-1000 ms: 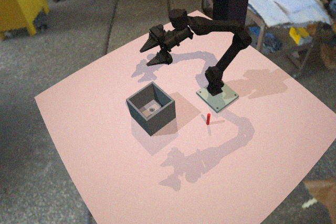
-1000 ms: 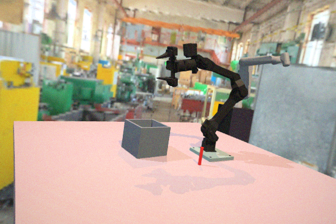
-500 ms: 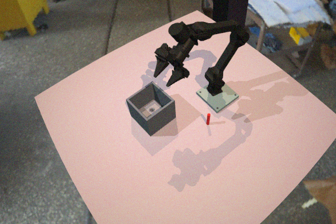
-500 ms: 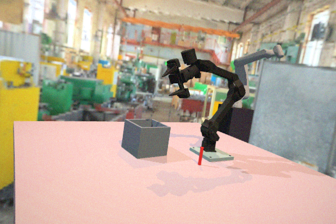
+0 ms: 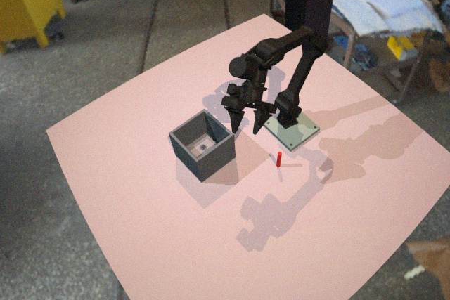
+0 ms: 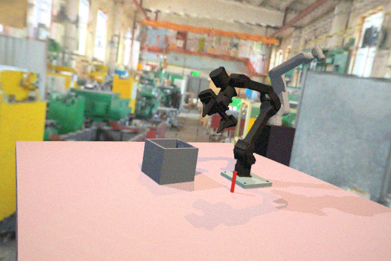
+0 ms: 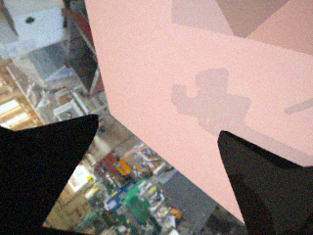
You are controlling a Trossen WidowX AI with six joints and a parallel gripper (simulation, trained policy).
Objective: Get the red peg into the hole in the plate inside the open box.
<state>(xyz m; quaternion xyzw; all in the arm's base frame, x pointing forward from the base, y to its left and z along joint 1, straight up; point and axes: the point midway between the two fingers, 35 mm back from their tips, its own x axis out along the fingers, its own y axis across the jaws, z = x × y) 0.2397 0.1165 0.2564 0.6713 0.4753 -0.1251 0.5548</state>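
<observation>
Now: gripper tip 120 mm past the red peg, 20 mm to the right of it and 210 mm above it.
</observation>
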